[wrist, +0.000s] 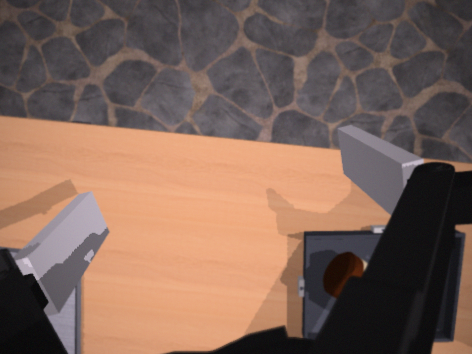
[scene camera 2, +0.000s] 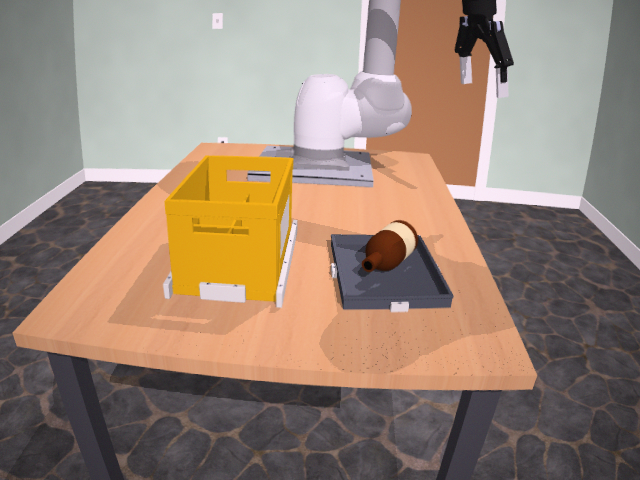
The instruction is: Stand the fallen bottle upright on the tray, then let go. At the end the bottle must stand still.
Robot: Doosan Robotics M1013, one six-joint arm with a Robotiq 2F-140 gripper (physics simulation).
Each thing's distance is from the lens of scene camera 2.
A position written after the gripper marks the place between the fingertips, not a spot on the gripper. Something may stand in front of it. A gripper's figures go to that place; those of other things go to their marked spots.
gripper [scene camera 2: 483, 89]: 1.18 m
dark grey tray [scene camera 2: 417, 280]: 0.97 m
brown bottle [scene camera 2: 384, 251]: 0.94 m
yellow crate [scene camera 2: 219, 231]: 0.94 m
